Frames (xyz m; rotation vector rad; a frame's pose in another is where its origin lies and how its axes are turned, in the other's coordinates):
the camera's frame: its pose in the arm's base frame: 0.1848 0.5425 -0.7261 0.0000 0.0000 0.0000
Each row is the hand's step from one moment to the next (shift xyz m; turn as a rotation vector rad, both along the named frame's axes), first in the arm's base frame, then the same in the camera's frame.
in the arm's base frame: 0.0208 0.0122 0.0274 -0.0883 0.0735 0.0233
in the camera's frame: 0.0208 0.0122 0.0274 -0.0883 0.0735 0.0233
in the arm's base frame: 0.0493 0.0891 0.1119 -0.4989 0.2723 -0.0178
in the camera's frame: 0.0493 0.0891 0.1119 -0.4989 0.2723 -0.0178
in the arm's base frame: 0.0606 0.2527 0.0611 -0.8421 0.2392 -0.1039
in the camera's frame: 0.0606 0.2527 0.0611 -0.8421 0.2392 -0.1039
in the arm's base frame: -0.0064 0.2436 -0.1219 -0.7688 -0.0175 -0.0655
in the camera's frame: -0.0064 0.2436 -0.1219 -0.7688 -0.0175 -0.0655
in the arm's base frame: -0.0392 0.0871 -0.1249 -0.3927 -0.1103 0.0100
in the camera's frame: -0.0392 0.0871 -0.1249 -0.3927 -0.1103 0.0100
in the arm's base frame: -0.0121 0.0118 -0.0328 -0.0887 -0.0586 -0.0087
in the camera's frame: -0.0121 0.0118 -0.0328 -0.0887 -0.0586 -0.0087
